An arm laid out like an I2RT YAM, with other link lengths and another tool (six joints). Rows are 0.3 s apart.
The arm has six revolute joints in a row. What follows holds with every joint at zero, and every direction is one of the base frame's. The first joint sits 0.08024 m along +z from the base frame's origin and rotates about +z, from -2.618 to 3.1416 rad. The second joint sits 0.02 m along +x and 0.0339 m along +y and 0.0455 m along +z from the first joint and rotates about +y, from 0 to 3.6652 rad. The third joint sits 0.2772 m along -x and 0.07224 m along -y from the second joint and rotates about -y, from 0 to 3.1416 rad. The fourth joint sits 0.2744 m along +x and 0.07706 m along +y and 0.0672 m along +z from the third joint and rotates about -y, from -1.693 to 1.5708 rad. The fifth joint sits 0.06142 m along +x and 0.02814 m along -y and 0.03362 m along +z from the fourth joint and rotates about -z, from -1.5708 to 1.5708 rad. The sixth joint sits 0.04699 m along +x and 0.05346 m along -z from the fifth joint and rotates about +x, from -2.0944 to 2.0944 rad. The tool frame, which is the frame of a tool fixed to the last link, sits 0.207 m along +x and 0.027 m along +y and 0.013 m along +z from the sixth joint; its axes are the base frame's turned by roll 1.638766, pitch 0.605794 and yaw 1.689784 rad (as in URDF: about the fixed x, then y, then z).
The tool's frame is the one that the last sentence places.
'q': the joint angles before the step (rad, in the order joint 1, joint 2, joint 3, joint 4, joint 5, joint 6). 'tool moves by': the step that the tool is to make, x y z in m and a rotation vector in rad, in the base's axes. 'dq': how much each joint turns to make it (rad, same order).
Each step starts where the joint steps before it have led.
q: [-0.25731 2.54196 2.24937 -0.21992 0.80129 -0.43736]
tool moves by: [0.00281 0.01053 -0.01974 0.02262 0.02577 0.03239]
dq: [0.00649 0.00192 -0.03432 0.00534 -0.03014 0.00038]
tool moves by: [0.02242 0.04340 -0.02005 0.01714 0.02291 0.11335]
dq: [0.04540 0.00073 -0.04696 0.04464 -0.06408 -0.03434]
